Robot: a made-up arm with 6 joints.
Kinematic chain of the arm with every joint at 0, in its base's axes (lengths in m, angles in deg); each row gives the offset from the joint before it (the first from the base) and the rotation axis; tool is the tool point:
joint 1: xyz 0 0 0.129 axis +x
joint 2: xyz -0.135 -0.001 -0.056 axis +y
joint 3: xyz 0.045 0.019 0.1 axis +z
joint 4: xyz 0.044 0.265 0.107 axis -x
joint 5: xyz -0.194 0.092 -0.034 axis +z
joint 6: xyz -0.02 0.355 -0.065 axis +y
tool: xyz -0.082 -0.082 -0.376
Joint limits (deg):
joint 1: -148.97..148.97
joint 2: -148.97..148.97
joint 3: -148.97..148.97
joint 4: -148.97..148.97
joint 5: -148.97..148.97
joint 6: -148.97..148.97
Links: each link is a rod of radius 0.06 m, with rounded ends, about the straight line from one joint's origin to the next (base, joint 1, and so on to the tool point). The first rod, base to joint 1, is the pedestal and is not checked.
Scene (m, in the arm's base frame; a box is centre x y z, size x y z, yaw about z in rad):
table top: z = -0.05
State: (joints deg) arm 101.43 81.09 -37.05 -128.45 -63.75 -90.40
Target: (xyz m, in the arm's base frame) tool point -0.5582 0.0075 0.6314
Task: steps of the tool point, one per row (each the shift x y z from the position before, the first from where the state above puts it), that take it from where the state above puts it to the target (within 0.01 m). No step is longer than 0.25 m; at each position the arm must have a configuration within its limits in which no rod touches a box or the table.
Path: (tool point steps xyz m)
1: -0.1592 0.0067 0.0991
2: -0.1693 -0.0570 0.0813
3: -0.1626 -0.1119 0.0441
4: -0.1402 -0.1498 -0.0060
5: -0.1053 -0.1656 -0.0610

